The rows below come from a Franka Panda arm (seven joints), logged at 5 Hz.
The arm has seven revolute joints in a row. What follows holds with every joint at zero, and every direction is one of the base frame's.
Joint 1 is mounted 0.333 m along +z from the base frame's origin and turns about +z.
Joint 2 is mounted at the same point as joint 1 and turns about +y.
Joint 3 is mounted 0.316 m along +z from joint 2 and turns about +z.
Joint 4 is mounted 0.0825 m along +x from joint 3 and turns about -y.
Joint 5 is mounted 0.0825 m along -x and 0.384 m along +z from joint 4 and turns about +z.
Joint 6 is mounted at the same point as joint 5 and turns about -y.
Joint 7 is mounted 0.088 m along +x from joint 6 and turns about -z.
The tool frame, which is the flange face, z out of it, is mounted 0.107 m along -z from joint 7; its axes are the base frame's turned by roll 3.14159, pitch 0 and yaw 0 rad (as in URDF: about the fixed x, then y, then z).
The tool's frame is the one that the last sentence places.
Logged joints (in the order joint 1, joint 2, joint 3, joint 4, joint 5, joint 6, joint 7), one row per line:
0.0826, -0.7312, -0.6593, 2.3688, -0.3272, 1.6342, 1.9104
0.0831, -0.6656, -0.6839, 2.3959, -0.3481, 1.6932, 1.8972
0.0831, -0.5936, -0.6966, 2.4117, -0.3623, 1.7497, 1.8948
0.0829, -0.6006, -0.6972, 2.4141, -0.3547, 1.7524, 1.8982
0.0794, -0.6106, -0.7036, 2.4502, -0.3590, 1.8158, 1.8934
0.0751, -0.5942, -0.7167, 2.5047, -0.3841, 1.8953, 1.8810
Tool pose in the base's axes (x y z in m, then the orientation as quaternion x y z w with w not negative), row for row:
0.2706, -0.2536, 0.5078, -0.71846, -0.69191, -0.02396, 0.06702
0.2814, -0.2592, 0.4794, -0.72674, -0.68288, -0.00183, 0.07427
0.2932, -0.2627, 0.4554, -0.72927, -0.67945, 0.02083, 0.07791
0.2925, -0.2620, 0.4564, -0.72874, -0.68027, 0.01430, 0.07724
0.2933, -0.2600, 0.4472, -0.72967, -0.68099, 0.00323, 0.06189
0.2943, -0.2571, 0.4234, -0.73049, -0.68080, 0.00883, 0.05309
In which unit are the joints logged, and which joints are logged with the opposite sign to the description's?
The joints are logged in radians. Opposite sign: joint 4, joint 7.
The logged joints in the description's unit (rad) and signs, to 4 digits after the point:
0.0826, -0.7312, -0.6593, -2.3688, -0.3272, 1.6342, -1.9104
0.0831, -0.6656, -0.6839, -2.3959, -0.3481, 1.6932, -1.8972
0.0831, -0.5936, -0.6966, -2.4117, -0.3623, 1.7497, -1.8948
0.0829, -0.6006, -0.6972, -2.4141, -0.3547, 1.7524, -1.8982
0.0794, -0.6106, -0.7036, -2.4502, -0.3590, 1.8158, -1.8934
0.0751, -0.5942, -0.7167, -2.5047, -0.3841, 1.8953, -1.8810

